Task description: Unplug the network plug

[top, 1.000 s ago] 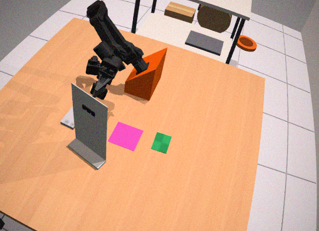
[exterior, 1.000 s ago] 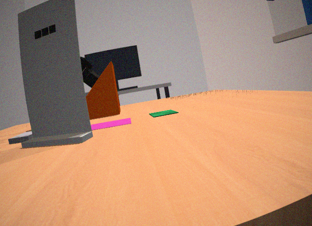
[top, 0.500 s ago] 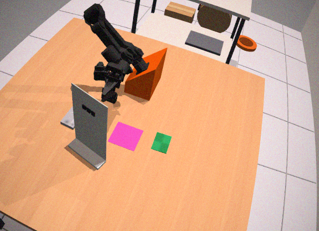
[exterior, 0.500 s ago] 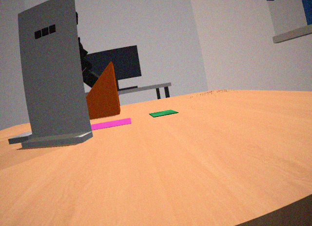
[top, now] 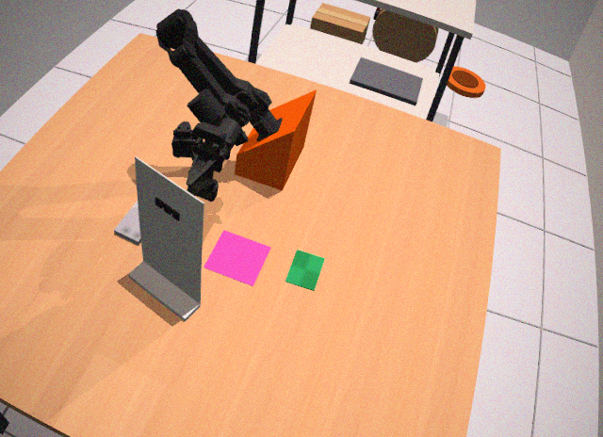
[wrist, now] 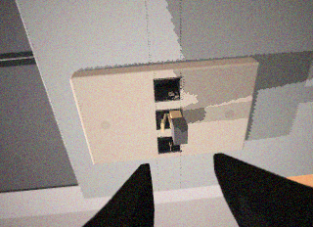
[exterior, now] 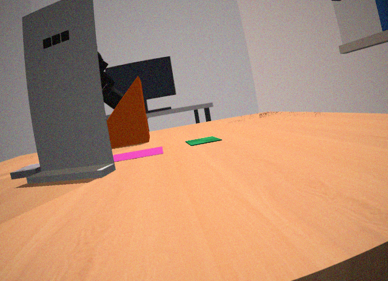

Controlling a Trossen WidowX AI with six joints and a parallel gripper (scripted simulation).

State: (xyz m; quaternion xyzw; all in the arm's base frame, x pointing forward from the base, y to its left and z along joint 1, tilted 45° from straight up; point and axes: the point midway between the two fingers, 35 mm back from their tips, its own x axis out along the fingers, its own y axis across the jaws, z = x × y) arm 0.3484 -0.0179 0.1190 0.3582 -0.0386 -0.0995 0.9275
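My gripper tip is 10 cm above the grey upright panel, 6 cm short of it and 2 cm to the left of it. Round my gripper tip: grey plate 24 cm below, 15 cm to the right, 9 cm behind; then green flat patch 26 cm to the left, 25 cm below, 7 cm behind.
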